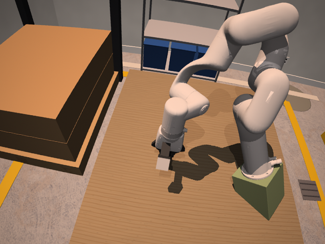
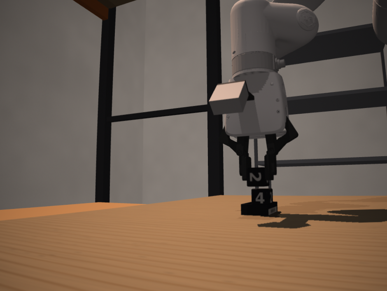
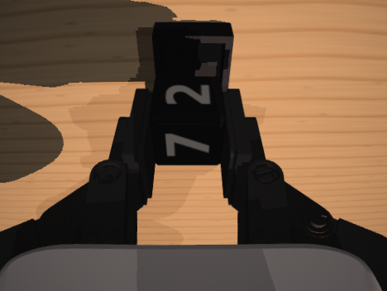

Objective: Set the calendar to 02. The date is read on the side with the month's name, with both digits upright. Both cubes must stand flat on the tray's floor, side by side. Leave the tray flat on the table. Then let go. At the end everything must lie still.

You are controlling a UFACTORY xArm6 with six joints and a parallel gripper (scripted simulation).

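My gripper is now 1 cm above the cube. Round my hand: black calendar tray (6 cm below, 2 cm to the right).
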